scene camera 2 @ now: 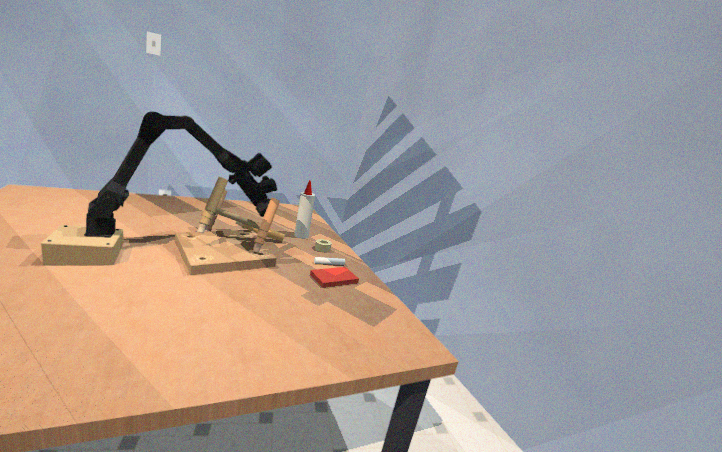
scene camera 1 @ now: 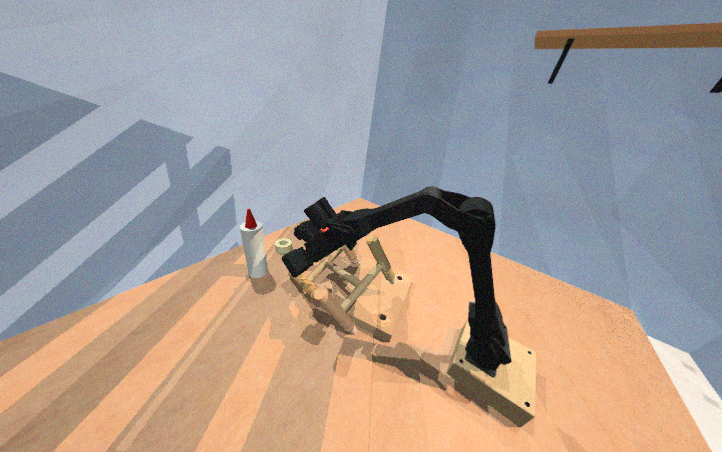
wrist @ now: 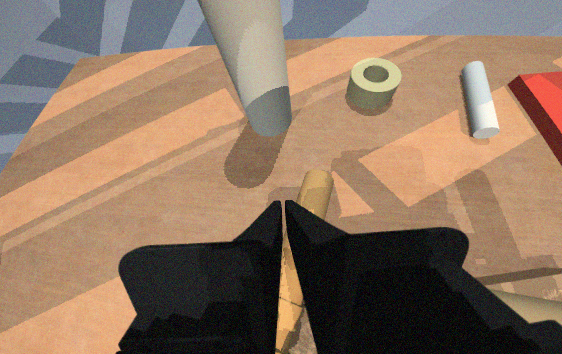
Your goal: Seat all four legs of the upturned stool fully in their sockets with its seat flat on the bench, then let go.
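Where they show: gripper, between the fingertips: [wrist: 282,207]; arm's base, origin of its link: [scene camera 2: 99,233] [scene camera 1: 481,356].
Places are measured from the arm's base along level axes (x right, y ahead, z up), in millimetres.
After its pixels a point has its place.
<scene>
The stool's seat [scene camera 1: 393,299] @(x 30, y 251, z -23 mm) [scene camera 2: 229,262] @(x 156, y 352, z -25 mm) is a flat wooden board with dark sockets, lying on the bench. Turned legs joined by rungs lean over it at a slant. An olive leg [scene camera 1: 379,260] @(x -15, y 306, z 129 mm) [scene camera 2: 214,202] @(x 20, y 310, z 122 mm) has its pale lower end apart from a socket in the scene camera 2 view. An orange leg [scene camera 2: 268,223] @(x 65, y 478, z 73 mm) leans, its lower end close to another socket; whether it is inside I cannot tell. A tan leg [scene camera 1: 333,310] @(x -175, y 324, z 66 mm) [wrist: 317,187] @(x -89, y 563, z -18 mm) slants low beside the seat. My gripper [scene camera 1: 293,271] @(x -113, y 527, z 48 mm) [scene camera 2: 262,213] @(x -113, y 527, z 48 mm) [wrist: 282,207] @(x -113, y 527, z 48 mm) is shut and empty above this leg, partly hiding it.
A white glue bottle [scene camera 1: 254,253] @(x -169, y 651, z 49 mm) [scene camera 2: 303,215] @(x -127, y 662, z 45 mm) [wrist: 262,65] @(x -140, y 649, z 49 mm) with a red tip stands beyond the stool. A pale green ring [scene camera 1: 276,246] @(x -46, y 723, z -27 mm) [scene camera 2: 316,246] @(x -8, y 691, z -40 mm) [wrist: 357,92] @(x -37, y 701, z -34 mm), a white cylinder [scene camera 2: 330,261] @(x 128, y 698, z -40 mm) [wrist: 480,100] @(x 109, y 687, z -34 mm) and a red block [scene camera 2: 334,277] @(x 251, y 664, z -38 mm) [wrist: 547,100] @(x 193, y 692, z -38 mm) lie near the bench edge.
</scene>
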